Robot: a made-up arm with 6 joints. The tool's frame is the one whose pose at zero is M. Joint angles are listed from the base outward.
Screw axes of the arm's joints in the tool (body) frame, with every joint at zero. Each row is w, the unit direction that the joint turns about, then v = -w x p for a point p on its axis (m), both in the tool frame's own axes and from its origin. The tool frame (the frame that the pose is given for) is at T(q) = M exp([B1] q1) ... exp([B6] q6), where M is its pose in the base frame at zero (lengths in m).
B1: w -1 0 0 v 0 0.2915 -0.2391
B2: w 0 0 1 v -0.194 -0.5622 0
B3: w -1 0 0 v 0 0.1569 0.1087
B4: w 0 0 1 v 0.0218 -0.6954 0
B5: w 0 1 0 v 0.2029 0 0.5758
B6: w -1 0 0 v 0 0.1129 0.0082
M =
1 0 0 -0.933
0 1 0 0.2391
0 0 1 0.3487
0 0 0 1
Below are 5 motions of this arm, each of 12 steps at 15 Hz.
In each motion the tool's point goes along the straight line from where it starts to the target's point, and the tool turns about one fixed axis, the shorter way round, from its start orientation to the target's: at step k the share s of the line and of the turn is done. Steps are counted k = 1, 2, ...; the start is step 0. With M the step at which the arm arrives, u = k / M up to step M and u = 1 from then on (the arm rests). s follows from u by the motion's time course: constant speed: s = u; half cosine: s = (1 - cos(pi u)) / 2; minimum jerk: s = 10 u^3 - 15 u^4 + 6 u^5.
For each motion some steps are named. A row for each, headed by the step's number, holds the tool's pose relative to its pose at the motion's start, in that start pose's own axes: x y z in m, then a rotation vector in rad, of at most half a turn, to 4 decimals.
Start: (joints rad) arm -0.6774 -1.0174 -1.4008 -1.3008 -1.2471 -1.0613
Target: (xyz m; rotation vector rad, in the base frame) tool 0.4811 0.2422 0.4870 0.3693 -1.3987 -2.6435
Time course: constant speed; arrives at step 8
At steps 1, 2, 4, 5, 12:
1: -0.0012 -0.0133 -0.0283 0.0420 -0.0471 0.0164
2: -0.0024 -0.0266 -0.0565 0.0839 -0.0941 0.0329
4: -0.0048 -0.0532 -0.1130 0.1678 -0.1882 0.0658
5: -0.0060 -0.0665 -0.1413 0.2098 -0.2353 0.0822
12: -0.0095 -0.1065 -0.2261 0.3356 -0.3764 0.1315

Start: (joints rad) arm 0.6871 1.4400 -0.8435 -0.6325 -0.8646 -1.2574
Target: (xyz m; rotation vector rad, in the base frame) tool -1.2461 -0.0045 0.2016 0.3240 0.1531 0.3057
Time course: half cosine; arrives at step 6
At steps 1, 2, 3, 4, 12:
1: -0.0002 0.0035 -0.0160 -0.0635 -0.0073 -0.0075
2: -0.0008 0.0132 -0.0596 -0.2369 -0.0274 -0.0279
3: -0.0015 0.0263 -0.1191 -0.4738 -0.0547 -0.0557
4: -0.0023 0.0395 -0.1787 -0.7107 -0.0821 -0.0836
12: -0.0031 0.0527 -0.2383 -0.9475 -0.1094 -0.1114

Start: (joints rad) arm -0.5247 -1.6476 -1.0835 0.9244 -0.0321 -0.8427
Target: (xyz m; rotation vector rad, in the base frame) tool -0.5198 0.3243 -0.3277 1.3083 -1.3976 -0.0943
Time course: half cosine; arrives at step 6
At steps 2, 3, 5, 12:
2: 0.0141 -0.0275 0.0347 0.0269 0.0507 0.0819
3: 0.0283 -0.0549 0.0694 0.0538 0.1014 0.1638
5: 0.0527 -0.1025 0.1294 0.1005 0.1892 0.3057
12: 0.0565 -0.1099 0.1387 0.1077 0.2028 0.3276

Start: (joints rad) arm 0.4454 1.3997 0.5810 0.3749 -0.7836 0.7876
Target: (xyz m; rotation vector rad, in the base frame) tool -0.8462 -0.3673 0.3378 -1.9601 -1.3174 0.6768
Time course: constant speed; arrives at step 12
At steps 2, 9, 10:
2: 0.0471 0.0191 0.0659 -0.1740 0.1478 0.0428
9: 0.2119 0.0861 0.2968 -0.7829 0.6653 0.1927
10: 0.2354 0.0957 0.3297 -0.8699 0.7392 0.2141

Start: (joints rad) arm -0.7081 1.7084 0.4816 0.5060 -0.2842 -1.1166
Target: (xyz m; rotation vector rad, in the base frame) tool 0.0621 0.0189 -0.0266 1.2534 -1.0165 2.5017
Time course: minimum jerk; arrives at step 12
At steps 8, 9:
8: 0.0902 -0.3985 -0.0682 -0.3163 -0.4074 0.4473
9: 0.1023 -0.4522 -0.0774 -0.3589 -0.4623 0.5075

